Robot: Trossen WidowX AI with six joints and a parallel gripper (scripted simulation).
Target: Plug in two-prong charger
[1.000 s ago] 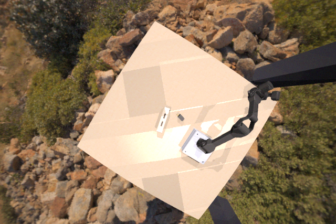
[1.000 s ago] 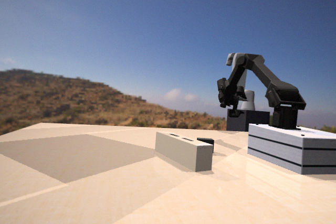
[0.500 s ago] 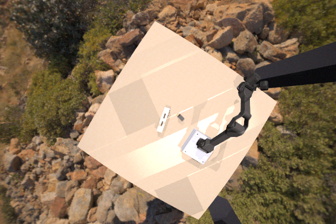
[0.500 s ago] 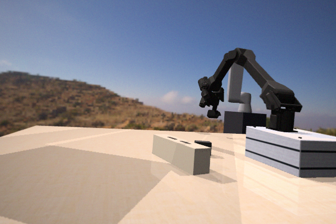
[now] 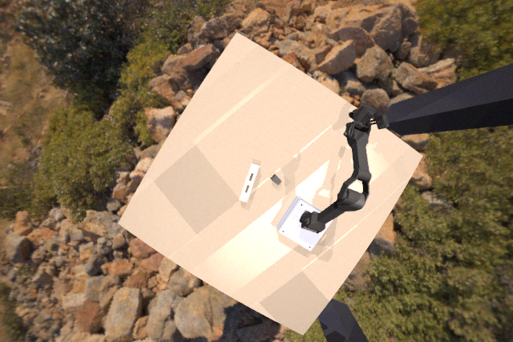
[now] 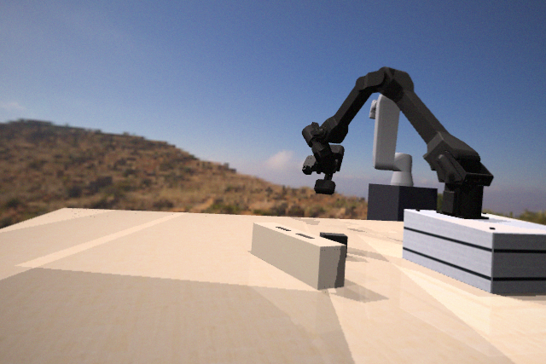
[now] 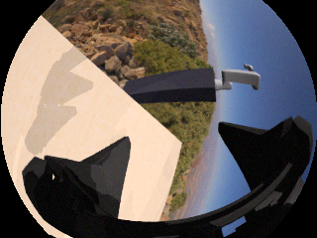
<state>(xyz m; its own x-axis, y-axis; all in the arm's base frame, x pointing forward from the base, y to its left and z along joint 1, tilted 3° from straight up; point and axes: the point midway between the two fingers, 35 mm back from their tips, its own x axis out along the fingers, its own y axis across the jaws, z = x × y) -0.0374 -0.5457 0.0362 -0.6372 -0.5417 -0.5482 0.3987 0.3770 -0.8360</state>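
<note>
Now: gripper tip 290 mm short of the black two-prong charger, 470 mm to the right of it and 120 mm above it.
</note>
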